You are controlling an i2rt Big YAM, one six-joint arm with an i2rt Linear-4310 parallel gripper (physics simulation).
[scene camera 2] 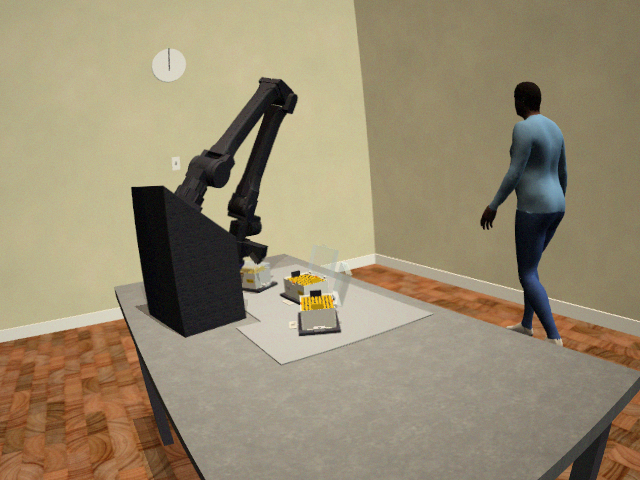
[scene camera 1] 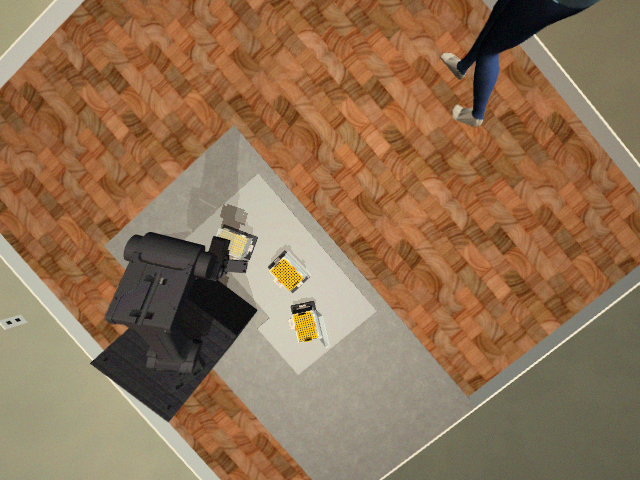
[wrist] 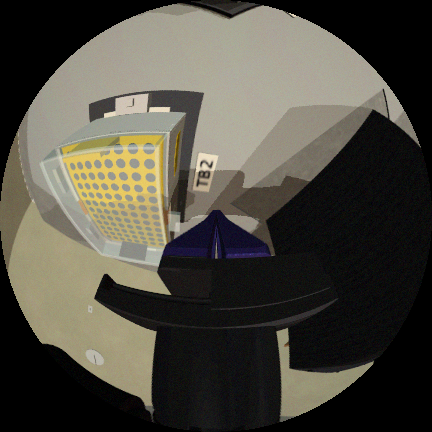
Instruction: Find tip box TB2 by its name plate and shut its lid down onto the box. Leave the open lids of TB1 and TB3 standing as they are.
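Places are measured from the arm's base along level axes (x ahead, y left, z up), in metres.
Pixels of known places: gripper, between the fingertips: (wrist: 215,215); arm's base, origin of its link: (scene camera 2: 182,207) (scene camera 1: 180,364).
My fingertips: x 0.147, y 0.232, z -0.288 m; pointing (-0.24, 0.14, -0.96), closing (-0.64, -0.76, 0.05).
Ahead of a thing's pixels: the offset from my fingertips to its top centre. "spot": to the spot under its first point. Level surfaces: height alone.
Tip box TB2 @(dx +0.067, dy +0.027, dz +0.040 m) (scene camera 1: 238,243) (scene camera 2: 256,279) (wrist: 172,192) stands nearest my arm, at the back in scene camera 2. Its name plate @(spot: dx +0.023, dy -0.009, dz -0.036 m) (wrist: 205,172) reads TB2. Its clear lid @(spot: dx +0.101, dy -0.023, dz +0.012 m) (wrist: 125,125) lies down over the yellow tip rack; I cannot tell whether its rim is fully seated. My gripper (wrist: 215,215) is shut and empty, low beside the name-plate side of TB2. TB3 (scene camera 1: 287,274) (scene camera 2: 305,287) is the middle box, with its clear lid (scene camera 2: 324,258) standing open. TB1 (scene camera 1: 305,326) (scene camera 2: 318,319) is the far box, its lid @(dx +0.212, dy -0.435, dz +0.116 m) (scene camera 1: 323,330) (scene camera 2: 342,284) also standing open.
The black pedestal (scene camera 2: 206,289) (wrist: 350,240) of my arm stands close beside the gripper. The boxes stand on a pale mat @(dz -0.038 m) (scene camera 1: 341,304) (scene camera 2: 372,315) on the grey table @(dz -0.041 m) (scene camera 1: 372,382) (scene camera 2: 392,392). A person (scene camera 2: 540,170) stands on the floor beyond the table.
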